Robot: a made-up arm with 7 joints. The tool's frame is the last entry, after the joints. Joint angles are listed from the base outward.
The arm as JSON. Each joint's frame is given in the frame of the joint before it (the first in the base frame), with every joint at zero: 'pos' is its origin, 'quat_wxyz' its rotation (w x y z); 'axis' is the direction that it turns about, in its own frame. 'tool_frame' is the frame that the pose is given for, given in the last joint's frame.
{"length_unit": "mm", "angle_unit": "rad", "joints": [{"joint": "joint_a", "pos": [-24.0, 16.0, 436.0], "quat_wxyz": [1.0, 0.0, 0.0, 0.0], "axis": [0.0, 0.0, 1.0]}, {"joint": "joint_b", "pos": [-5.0, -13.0, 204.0], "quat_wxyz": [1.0, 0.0, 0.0, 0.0], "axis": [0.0, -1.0, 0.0]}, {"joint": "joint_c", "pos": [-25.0, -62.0, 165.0], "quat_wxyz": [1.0, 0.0, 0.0, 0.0], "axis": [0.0, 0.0, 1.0]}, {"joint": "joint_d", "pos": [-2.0, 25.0, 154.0], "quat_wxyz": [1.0, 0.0, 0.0, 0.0], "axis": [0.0, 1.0, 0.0]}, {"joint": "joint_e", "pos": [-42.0, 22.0, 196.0], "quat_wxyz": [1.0, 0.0, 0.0, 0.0], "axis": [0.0, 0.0, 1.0]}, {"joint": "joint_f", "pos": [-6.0, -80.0, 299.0], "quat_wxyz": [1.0, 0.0, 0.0, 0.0], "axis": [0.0, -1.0, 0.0]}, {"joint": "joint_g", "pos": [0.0, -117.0, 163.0], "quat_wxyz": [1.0, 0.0, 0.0, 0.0], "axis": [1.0, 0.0, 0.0]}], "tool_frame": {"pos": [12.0, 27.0, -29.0], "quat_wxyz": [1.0, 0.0, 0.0, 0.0]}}
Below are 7 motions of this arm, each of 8 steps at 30 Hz.
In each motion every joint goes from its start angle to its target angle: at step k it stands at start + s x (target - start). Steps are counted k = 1, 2, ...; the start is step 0. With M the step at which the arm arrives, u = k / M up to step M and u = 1 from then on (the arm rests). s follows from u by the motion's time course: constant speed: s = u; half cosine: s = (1 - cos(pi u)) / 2; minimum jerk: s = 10 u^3 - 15 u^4 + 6 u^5.
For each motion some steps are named. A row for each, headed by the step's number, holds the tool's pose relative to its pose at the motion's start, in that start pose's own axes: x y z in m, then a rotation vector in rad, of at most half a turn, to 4 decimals.
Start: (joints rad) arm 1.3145 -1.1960 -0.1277 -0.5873 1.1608 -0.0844 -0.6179
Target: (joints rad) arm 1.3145 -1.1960 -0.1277 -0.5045 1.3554 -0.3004 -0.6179
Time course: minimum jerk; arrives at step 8
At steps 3, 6, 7, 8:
3: 0.0234 -0.0074 -0.0090 0.0149 0.0232 0.0847
6: 0.0751 -0.0178 -0.0291 0.0380 0.0697 0.2760
7: 0.0822 -0.0186 -0.0318 0.0400 0.0755 0.3028
8: 0.0835 -0.0187 -0.0323 0.0404 0.0766 0.3078

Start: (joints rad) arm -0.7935 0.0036 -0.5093 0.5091 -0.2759 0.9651 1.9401
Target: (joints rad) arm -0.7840 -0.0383 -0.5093 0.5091 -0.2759 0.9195 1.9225
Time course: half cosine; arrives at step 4
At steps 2, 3, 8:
2: 0.0191 -0.0112 -0.0117 -0.0186 -0.0017 -0.0393
3: 0.0324 -0.0195 -0.0200 -0.0320 -0.0028 -0.0670
8: 0.0378 -0.0230 -0.0235 -0.0376 -0.0033 -0.0785

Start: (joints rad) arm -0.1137 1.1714 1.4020 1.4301 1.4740 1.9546 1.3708
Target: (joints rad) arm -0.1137 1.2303 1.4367 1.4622 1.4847 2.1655 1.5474
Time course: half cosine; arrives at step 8
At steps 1, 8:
1: -0.0019 -0.0009 0.0000 0.0050 -0.0013 0.0062
8: -0.0521 -0.0257 0.0019 0.1293 -0.0156 0.1667

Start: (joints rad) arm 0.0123 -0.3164 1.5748 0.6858 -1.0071 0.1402 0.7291
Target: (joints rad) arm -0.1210 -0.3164 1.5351 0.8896 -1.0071 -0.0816 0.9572
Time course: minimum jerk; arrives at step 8
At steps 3, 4, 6, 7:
3: 0.0341 0.0138 -0.0097 0.0373 0.0578 -0.0992
4: 0.0635 0.0220 -0.0184 0.0699 0.1013 -0.1837
6: 0.1179 0.0292 -0.0360 0.1309 0.1694 -0.3397
7: 0.1303 0.0296 -0.0402 0.1448 0.1829 -0.3752

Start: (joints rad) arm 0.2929 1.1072 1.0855 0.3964 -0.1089 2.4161 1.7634
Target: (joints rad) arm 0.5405 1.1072 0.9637 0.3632 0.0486 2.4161 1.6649
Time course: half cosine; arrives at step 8
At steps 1, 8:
1: 0.0001 0.0058 0.0034 -0.0025 -0.0067 0.0097
8: -0.0181 0.1475 0.0899 -0.0600 -0.1863 0.2484

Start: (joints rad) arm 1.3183 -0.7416 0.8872 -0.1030 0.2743 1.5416 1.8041
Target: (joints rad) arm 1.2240 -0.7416 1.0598 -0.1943 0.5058 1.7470 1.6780
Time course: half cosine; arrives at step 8
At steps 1, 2, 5, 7, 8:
1: -0.0030 0.0022 0.0023 0.0078 0.0030 0.0132
2: -0.0117 0.0080 0.0089 0.0298 0.0111 0.0508
5: -0.0545 0.0295 0.0405 0.1407 0.0385 0.2432
7: -0.0747 0.0357 0.0546 0.1962 0.0439 0.3396
8: -0.0774 0.0363 0.0565 0.2040 0.0442 0.3532

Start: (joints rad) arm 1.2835 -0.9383 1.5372 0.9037 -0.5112 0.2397 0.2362
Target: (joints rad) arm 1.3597 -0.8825 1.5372 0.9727 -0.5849 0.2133 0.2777
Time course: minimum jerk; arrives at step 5
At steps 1, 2, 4, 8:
1: 0.0027 0.0061 0.0004 -0.0059 0.0050 -0.0047
2: 0.0148 0.0336 0.0016 -0.0325 0.0268 -0.0262
4: 0.0432 0.0996 0.0001 -0.0977 0.0746 -0.0792
8: 0.0458 0.1057 -0.0004 -0.1038 0.0787 -0.0842

